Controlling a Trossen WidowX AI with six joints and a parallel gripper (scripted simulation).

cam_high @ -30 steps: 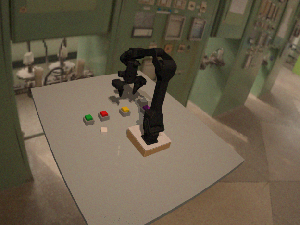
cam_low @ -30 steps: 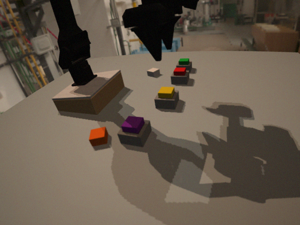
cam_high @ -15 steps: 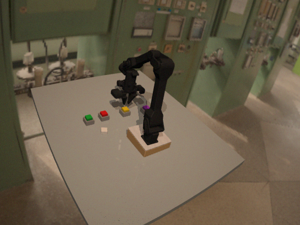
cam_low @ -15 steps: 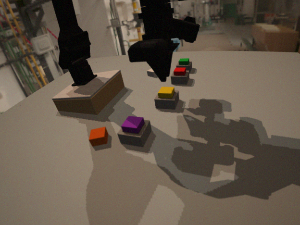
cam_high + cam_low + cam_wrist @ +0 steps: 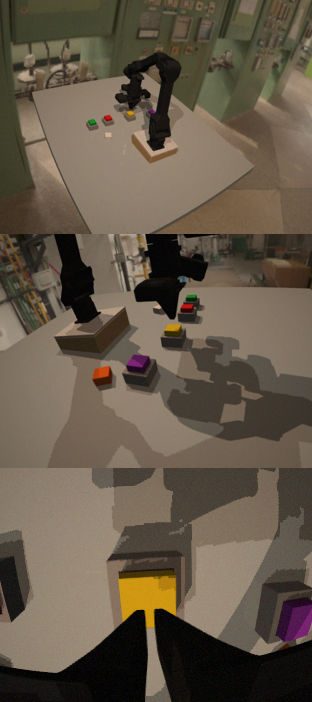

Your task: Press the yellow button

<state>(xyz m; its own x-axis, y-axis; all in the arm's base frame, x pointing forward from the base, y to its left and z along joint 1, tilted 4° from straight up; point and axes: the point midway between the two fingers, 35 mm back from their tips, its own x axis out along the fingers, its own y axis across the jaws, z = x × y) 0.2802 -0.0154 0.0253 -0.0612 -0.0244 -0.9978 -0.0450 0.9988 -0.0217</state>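
Now: the yellow button 3 cm below my gripper tip. Also, from my gripper tip: purple button: 3 cm behind, 13 cm to the right, 3 cm below; then orange block: 10 cm behind, 16 cm to the right, 5 cm below; then red button: 13 cm to the left, 3 cm below.
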